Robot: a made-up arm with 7 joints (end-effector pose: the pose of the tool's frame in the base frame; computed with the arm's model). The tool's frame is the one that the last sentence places. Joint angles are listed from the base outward.
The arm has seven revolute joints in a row. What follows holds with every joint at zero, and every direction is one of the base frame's.
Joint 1 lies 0.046 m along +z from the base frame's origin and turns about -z.
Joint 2 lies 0.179 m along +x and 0.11 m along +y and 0.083 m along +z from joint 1 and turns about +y.
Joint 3 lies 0.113 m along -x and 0.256 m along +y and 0.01 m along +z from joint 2 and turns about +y.
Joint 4 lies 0.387 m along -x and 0.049 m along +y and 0.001 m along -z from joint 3 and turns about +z.
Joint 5 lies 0.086 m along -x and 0.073 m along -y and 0.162 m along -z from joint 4 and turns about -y.
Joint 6 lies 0.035 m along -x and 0.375 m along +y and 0.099 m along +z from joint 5 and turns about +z.
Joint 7 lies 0.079 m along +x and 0.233 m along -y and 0.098 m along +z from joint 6 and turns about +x.
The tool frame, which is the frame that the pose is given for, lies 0.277 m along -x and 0.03 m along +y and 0.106 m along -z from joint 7; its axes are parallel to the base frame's.
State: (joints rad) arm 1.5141 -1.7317 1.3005 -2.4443 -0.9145 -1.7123 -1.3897
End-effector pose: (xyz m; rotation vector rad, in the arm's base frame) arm 0.1194 -0.1868 0.2316 -2.5642 -0.8334 0.3939
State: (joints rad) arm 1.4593 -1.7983 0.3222 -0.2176 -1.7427 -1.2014 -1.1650
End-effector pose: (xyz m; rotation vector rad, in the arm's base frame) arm 0.7457 0.1198 -0.1629 -0.0736 1.6824 -1.9799
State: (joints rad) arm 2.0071 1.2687 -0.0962 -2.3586 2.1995 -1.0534 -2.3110
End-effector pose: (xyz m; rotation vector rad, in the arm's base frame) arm 0.4113 0.3573 0.1189 1.0240 -0.8714 -0.2185
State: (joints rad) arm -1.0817 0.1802 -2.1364 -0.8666 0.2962 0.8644 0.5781
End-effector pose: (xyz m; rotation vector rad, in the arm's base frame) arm -0.3728 0.5325 -0.2412 1.3386 -1.8434 0.9952
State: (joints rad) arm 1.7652 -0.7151 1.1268 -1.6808 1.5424 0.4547 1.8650
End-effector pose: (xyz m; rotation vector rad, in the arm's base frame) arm 0.7887 0.1244 -0.1146 -0.4640 -0.7122 -1.6695
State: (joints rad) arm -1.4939 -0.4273 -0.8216 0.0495 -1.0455 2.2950 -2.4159
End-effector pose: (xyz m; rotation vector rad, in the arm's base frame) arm -0.7698 0.4129 -0.1069 -0.8040 2.5784 -0.7219
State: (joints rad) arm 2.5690 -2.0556 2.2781 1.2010 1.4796 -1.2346 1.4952
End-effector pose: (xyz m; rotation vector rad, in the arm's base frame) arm 0.7839 0.1784 -0.1239 0.3497 -2.9484 -0.3410
